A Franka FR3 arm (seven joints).
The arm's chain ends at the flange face. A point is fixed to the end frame.
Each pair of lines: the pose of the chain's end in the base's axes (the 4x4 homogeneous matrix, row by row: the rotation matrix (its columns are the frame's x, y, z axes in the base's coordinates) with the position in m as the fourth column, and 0 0 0 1 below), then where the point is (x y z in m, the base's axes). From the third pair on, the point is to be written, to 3 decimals.
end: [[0.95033 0.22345 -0.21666 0.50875], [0.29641 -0.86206 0.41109 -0.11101], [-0.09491 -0.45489 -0.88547 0.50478], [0 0 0 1]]
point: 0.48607 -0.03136 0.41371
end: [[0.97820 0.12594 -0.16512 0.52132], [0.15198 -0.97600 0.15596 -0.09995], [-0.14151 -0.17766 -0.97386 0.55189], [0 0 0 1]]
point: 0.50819 -0.04835 0.44091
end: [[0.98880 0.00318 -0.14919 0.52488], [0.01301 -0.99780 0.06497 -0.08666], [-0.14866 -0.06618 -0.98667 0.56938], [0 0 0 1]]
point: 0.518 -0.047 0.453
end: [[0.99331 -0.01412 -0.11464 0.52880], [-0.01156 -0.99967 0.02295 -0.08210], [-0.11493 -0.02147 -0.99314 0.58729], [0 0 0 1]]
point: 0.526 -0.047 0.469
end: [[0.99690 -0.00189 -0.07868 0.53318], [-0.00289 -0.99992 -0.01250 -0.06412], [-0.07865 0.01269 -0.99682 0.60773], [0 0 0 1]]
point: 0.535 -0.033 0.489
